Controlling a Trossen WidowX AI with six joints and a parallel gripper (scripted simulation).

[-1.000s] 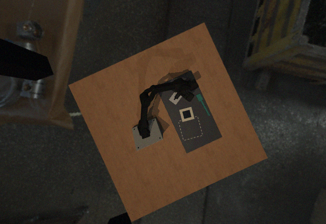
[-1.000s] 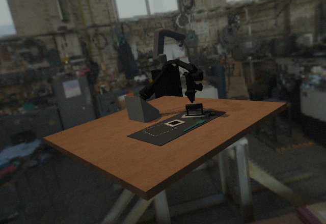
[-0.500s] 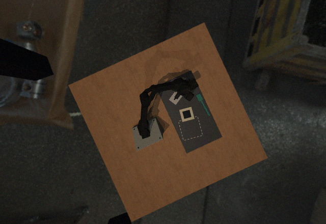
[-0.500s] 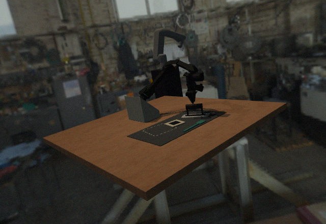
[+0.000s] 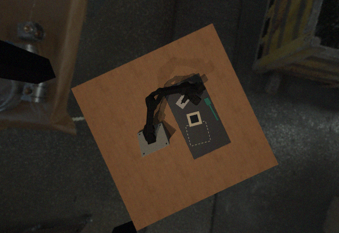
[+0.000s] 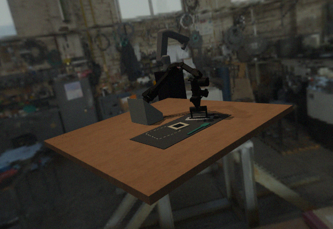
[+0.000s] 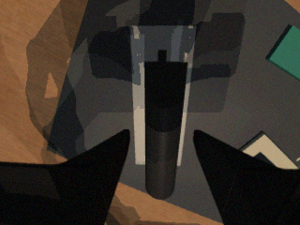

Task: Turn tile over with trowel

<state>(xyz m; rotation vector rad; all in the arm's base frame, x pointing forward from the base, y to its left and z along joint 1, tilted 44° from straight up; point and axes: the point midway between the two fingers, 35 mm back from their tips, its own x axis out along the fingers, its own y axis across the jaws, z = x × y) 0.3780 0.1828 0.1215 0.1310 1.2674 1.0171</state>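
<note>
Right now the trowel is 4 cm below my gripper tip, 2 cm behind it and 1 cm to the right of it. The rest, counted from my gripper tip: green flat tool (16 cm ahead, 15 cm to the right, 7 cm below); tile (20 cm to the right, 7 cm below, 1 cm behind).
</note>
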